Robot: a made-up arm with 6 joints. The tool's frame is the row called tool.
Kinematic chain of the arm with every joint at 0, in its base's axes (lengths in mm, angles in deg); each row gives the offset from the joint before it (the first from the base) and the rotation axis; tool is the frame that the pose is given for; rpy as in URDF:
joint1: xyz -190 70 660 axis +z
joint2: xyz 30 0 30 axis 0.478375 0.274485 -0.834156
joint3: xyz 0 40 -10 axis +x
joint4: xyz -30 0 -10 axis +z
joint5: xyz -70 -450 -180 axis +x
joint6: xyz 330 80 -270 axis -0.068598 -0.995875 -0.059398
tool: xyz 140 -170 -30 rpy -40.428 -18.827 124.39
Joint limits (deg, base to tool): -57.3..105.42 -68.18..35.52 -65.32..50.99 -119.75..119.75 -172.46..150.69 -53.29..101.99
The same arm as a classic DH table. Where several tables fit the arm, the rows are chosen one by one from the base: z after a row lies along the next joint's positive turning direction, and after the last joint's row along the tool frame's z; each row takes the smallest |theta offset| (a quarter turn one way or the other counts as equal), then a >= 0, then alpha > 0; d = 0 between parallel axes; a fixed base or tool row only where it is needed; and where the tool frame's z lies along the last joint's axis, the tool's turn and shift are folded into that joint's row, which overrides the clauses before.
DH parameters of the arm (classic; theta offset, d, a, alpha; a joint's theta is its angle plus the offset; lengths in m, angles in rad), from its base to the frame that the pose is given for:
base (fixed): -0.353 0 -0.2025 0
joint1: -0.6969 0.7294 0.0149 -2.5574
joint2: 0.6025 0.0722 -0.0349 1.072
joint3: -0.3179 -0.042 0 1.5708
joint4: 0 -0.19 0.45 -1.5708
joint5: -1.5112 0.2556 -0.2743 -1.6394
joint6: -1.1255 0.1524 0.1281 -0.9872
tool (fixed): 1.9955 -0.0996 0 0
Joint limits (rad, base to tool): -1.0001..1.8399 -1.19..0.6199 -1.14..0.8899 -2.09..2.09 -3.01..2.63 -0.9301..1.7801

